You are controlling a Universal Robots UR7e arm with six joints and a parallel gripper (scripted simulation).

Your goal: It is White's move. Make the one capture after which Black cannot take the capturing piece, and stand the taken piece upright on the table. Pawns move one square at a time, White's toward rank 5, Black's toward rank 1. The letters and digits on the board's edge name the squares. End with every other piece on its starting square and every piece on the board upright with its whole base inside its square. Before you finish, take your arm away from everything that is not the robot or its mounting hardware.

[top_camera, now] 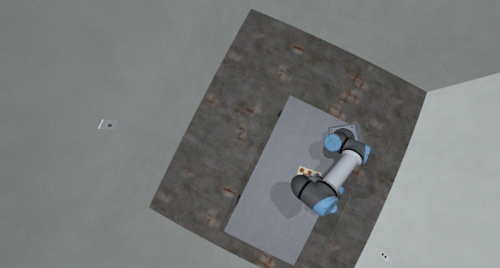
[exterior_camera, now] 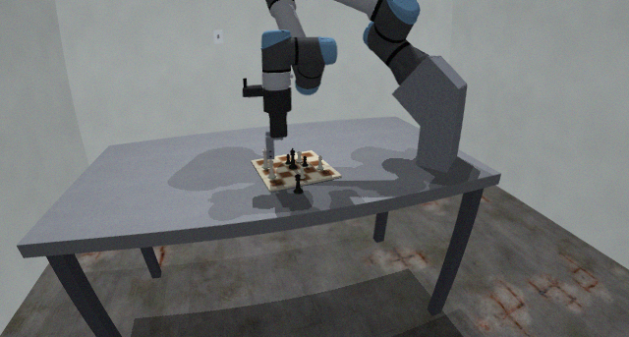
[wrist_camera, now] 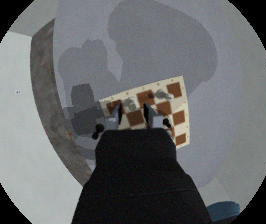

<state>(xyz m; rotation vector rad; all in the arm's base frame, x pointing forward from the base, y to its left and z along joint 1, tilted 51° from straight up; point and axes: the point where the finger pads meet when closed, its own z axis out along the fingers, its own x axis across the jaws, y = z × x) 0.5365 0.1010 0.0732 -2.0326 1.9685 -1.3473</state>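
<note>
Right now my hand is 80 mm past the small chessboard, 40 mm to the left of it and 80 mm above it.
</note>
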